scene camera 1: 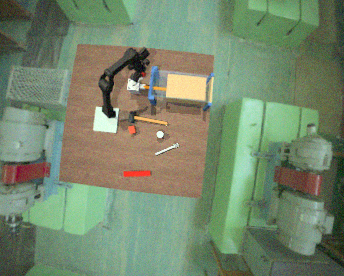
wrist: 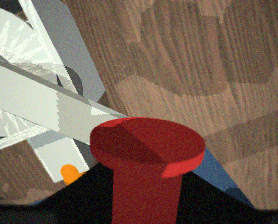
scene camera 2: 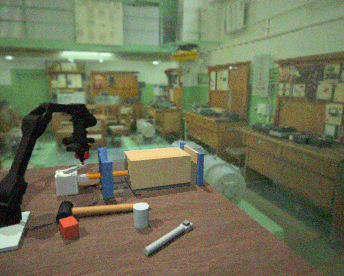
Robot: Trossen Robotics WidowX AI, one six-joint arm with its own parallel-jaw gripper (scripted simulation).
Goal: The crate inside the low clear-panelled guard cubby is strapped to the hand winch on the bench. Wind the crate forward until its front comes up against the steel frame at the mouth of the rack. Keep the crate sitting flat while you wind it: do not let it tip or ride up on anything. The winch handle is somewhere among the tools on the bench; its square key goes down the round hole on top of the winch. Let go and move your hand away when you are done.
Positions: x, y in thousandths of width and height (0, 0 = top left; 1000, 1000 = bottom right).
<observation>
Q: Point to a blue steel frame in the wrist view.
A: At 757, 761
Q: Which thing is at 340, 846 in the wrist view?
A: The gripper.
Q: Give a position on a clear-panelled guard cubby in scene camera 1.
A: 493, 317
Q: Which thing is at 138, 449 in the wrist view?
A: A winch handle.
</observation>
